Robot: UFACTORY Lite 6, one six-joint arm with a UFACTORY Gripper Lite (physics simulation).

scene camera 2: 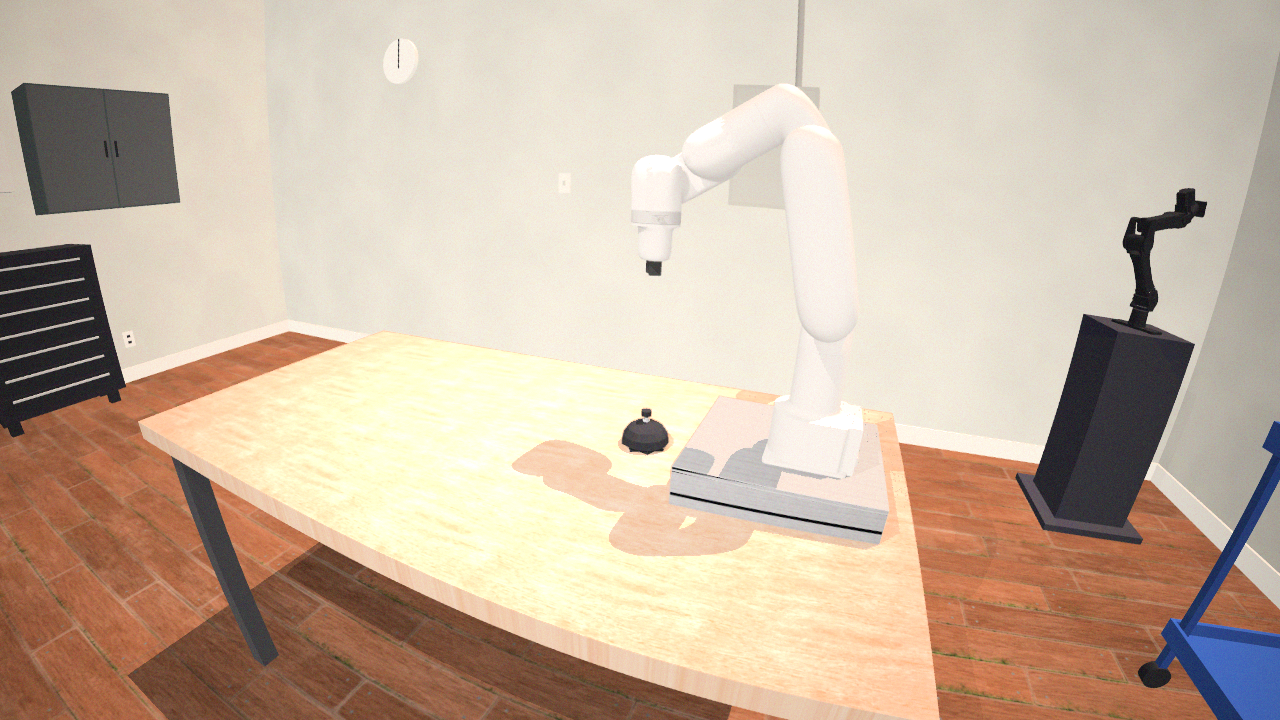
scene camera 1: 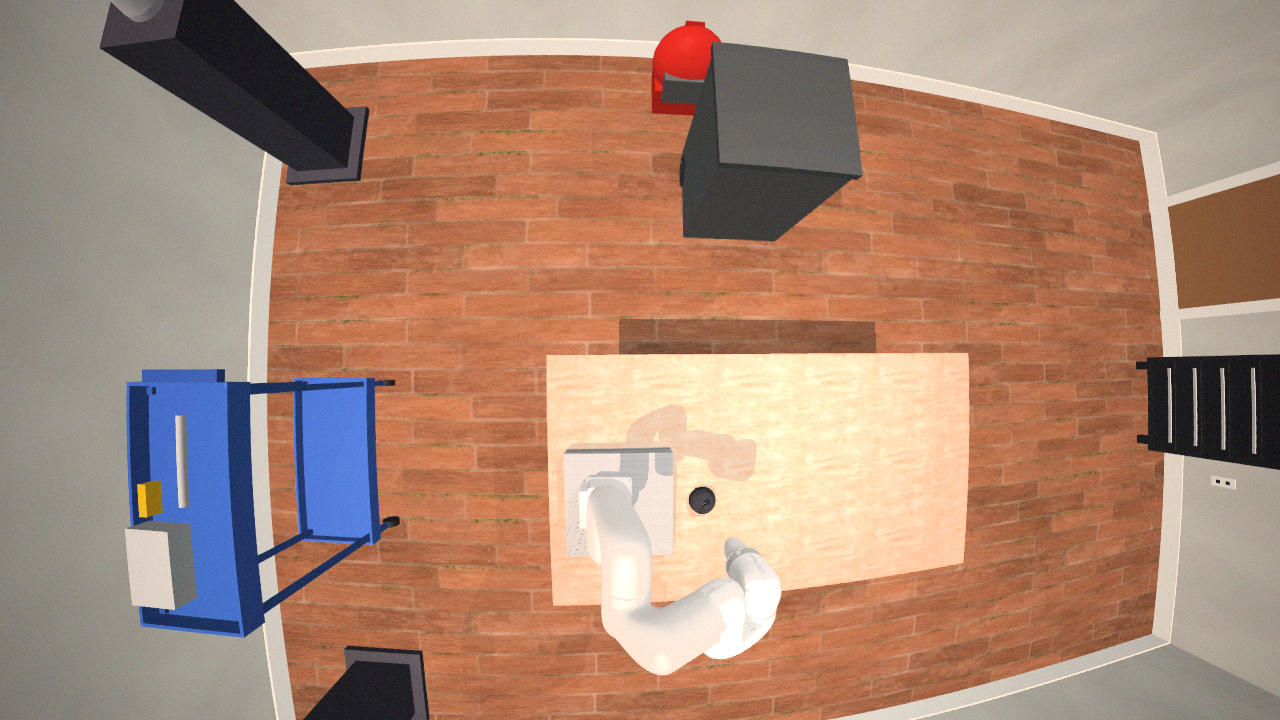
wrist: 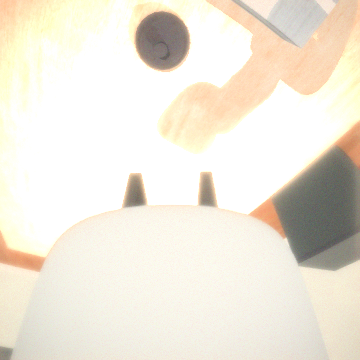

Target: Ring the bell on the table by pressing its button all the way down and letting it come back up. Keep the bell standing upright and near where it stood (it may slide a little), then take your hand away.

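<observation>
The black dome bell (scene camera 1: 701, 499) (scene camera 2: 645, 437) (wrist: 163, 41) stands upright on the table (scene camera 1: 850, 447) (scene camera 2: 402, 402), beside the robot's base plate. Its small button (scene camera 2: 646, 412) (wrist: 160, 50) stands up on top, with a gap below it in the scene camera 2 view. My gripper (scene camera 1: 733, 542) (scene camera 2: 654, 268) (wrist: 171, 188) points down, high above the table and well above the button, touching nothing. It is off to the lower right of the bell in the scene camera 1 view. Its two dark fingers are drawn in, with a gap and nothing between them.
The grey base plate (scene camera 1: 660, 530) (scene camera 2: 778, 517) lies close beside the bell, and its edge shows in the wrist view (wrist: 295, 27). A blue cart (scene camera 1: 335, 456) and a dark cabinet (scene camera 1: 787, 107) stand on the floor away from the table. The arm's shadow falls on the table.
</observation>
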